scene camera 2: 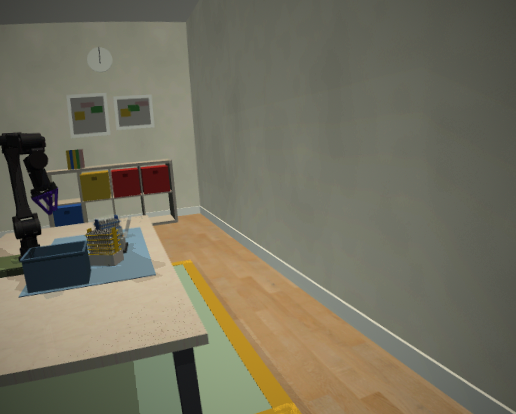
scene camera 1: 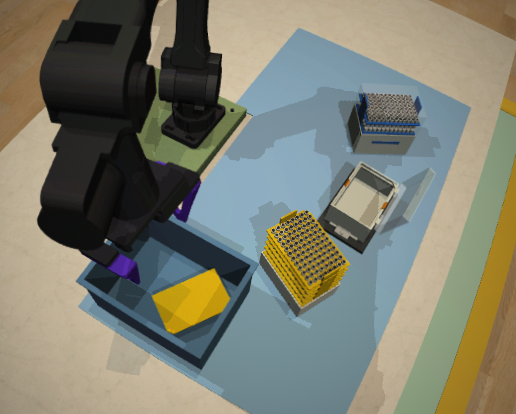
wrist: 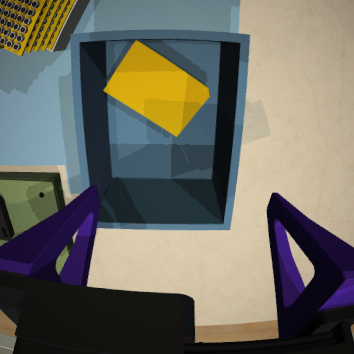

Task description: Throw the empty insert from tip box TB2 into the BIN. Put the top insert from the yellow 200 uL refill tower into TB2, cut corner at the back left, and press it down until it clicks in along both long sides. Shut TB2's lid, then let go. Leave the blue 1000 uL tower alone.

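My gripper is wide open and empty above the bin. The yellow insert is within the bin's walls, slanted to them, with a plain face up; whether it rests flat on the floor is hard to tell. TB2 stands open, with no insert in it, its clear lid raised on the right. The yellow refill tower stands between the bin and TB2, a full insert on top.
The blue 1000 uL tower stands behind TB2 on the blue mat. The arm's base is on a green plate behind the bin. The table edge shows in the second scene view.
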